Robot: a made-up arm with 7 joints. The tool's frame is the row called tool. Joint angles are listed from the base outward.
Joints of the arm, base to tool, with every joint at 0 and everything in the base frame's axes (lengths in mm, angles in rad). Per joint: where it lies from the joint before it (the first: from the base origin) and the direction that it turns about. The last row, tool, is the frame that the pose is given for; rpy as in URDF.
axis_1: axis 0.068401 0.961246 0.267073 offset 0 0 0
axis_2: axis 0.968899 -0.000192 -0.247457 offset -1 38 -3
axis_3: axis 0.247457 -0.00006 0.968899 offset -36 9 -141
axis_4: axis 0.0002 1 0.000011 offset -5 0 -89
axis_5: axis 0.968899 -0.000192 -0.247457 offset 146 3 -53
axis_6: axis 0.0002 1 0.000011 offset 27 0 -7
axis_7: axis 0.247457 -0.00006 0.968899 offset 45 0 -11
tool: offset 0 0 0 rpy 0 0.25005 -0.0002
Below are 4 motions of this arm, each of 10 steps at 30 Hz.
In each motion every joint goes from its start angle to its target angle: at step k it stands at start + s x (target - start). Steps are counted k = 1, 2, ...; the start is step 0. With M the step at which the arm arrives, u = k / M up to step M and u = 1 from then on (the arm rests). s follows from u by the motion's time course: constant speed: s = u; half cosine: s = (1 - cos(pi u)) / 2; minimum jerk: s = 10 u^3 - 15 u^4 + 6 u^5.
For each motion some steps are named. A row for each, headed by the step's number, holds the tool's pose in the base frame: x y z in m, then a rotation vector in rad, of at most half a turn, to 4 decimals.
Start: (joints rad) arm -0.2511 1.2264 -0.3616 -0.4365 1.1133 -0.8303 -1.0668
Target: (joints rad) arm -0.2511 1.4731 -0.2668 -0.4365 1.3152 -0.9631 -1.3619
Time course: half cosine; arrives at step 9
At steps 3, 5, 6, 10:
3: 0.1969 0.1376 -0.1313 -2.3699 -0.2535 1.7161
5: 0.1997 0.1507 -0.1178 -2.2378 -0.4403 1.5252
6: 0.2010 0.1566 -0.1107 -2.1693 -0.5244 1.4316
10: 0.2030 0.1651 -0.0993 -2.0594 -0.6455 1.2871

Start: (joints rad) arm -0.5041 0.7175 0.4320 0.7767 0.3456 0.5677 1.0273
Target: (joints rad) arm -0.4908 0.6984 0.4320 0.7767 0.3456 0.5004 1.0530
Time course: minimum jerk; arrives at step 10
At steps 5, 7, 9, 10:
5: 0.2366 0.3410 -0.2295 1.1149 0.5530 1.6325
7: 0.2364 0.3394 -0.2320 1.1131 0.5321 1.6296
9: 0.2363 0.3386 -0.2331 1.1121 0.5225 1.6283
10: 0.2363 0.3386 -0.2332 1.1121 0.5220 1.6282

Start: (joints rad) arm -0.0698 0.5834 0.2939 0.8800 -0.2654 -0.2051 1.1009
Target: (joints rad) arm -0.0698 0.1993 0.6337 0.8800 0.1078 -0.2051 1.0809
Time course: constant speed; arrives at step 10
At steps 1, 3, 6, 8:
1: 0.0923 0.3040 -0.3447 0.6389 0.4771 1.5972
3: 0.0855 0.2870 -0.3591 0.6210 0.5164 1.6029
6: 0.0743 0.2596 -0.3795 0.5979 0.5830 1.6091
8: 0.0662 0.2399 -0.3921 0.5849 0.6324 1.6108

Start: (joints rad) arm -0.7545 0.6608 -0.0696 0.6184 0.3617 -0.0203 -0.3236
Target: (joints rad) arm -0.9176 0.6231 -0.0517 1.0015 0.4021 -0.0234 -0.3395
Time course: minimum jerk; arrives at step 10
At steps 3, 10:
3: 0.3633 0.2074 -0.1767 0.9563 0.2892 -0.2190
10: 0.3750 0.2211 -0.1946 0.8795 0.4757 -0.1833

